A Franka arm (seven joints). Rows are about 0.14 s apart.
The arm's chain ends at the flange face. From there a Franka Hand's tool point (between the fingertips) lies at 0.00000 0.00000 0.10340 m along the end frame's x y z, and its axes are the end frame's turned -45 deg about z.
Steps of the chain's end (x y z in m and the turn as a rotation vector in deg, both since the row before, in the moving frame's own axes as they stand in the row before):
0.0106, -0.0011, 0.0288, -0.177, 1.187, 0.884
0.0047, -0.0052, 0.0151, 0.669, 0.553, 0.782
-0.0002, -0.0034, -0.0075, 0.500, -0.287, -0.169
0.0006, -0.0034, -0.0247, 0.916, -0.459, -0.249
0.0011, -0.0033, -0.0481, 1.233, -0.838, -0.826
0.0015, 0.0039, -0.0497, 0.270, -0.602, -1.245
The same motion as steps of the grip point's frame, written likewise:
0.0095, 0.0085, 0.0288, -0.964, 0.714, 0.884
0.0086, -0.0005, 0.0151, 0.082, 0.864, 0.782
0.0025, -0.0036, -0.0075, 0.556, 0.151, -0.169
0.0034, -0.0037, -0.0247, 0.972, 0.323, -0.249
0.0036, -0.0042, -0.0481, 1.464, 0.279, -0.826
-0.0021, 0.0027, -0.0497, 0.617, -0.235, -1.245

